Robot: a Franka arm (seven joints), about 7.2 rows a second.
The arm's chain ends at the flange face. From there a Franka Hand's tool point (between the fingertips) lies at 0.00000 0.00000 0.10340 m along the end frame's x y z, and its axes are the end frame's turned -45 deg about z.
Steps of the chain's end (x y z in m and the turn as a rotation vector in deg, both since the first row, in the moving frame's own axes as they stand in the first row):
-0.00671 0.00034 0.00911 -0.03 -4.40 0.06
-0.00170 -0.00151 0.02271 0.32 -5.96 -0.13
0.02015 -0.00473 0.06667 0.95 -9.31 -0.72
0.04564 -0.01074 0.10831 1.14 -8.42 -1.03
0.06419 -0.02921 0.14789 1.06 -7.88 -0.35
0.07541 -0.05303 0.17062 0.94 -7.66 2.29
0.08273 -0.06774 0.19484 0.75 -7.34 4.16
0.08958 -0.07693 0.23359 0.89 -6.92 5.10
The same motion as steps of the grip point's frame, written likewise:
-0.01063 -0.01008 0.00881 3.09 -3.13 0.06
-0.00733 -0.01026 0.02215 4.44 -3.99 -0.13
0.00689 -0.00206 0.06529 7.25 -5.91 -0.72
0.03050 0.01261 0.10718 6.76 -5.15 -1.03
0.05733 0.01339 0.14690 6.32 -4.82 -0.35
0.08249 0.00472 0.16968 6.08 -4.75 2.29
0.09839 0.00001 0.19398 5.72 -4.66 4.16
0.11052 -0.00133 0.23282 5.52 -4.26 5.10

